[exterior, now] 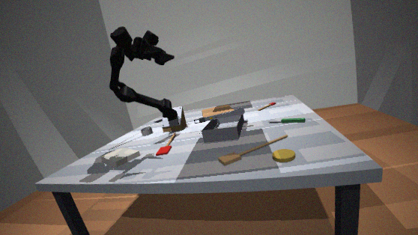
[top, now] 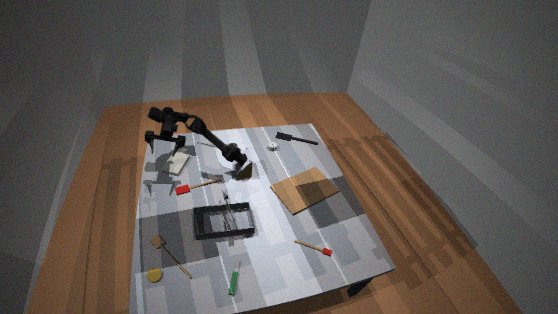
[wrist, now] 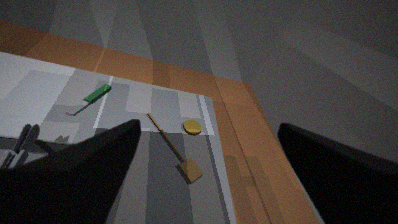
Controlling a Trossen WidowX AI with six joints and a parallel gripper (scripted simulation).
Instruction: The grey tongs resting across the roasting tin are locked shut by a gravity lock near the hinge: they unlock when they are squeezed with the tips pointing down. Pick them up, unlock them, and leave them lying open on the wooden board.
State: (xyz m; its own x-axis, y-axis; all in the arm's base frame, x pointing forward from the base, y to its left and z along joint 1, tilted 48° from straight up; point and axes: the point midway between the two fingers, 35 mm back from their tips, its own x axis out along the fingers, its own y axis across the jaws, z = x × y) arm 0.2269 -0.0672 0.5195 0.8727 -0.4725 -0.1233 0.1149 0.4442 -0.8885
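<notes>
Now: the roasting tin 38 cm below my gripper tip, 23 cm to the left of it and 14 cm ahead of it. From my gripper tip the other things lie so: red spatula 41 cm below, 15 cm behind, 11 cm to the left; yellow disc 40 cm below, 35 cm ahead, 16 cm to the right; pale block 40 cm below, 37 cm behind, 2 cm to the left.
</notes>
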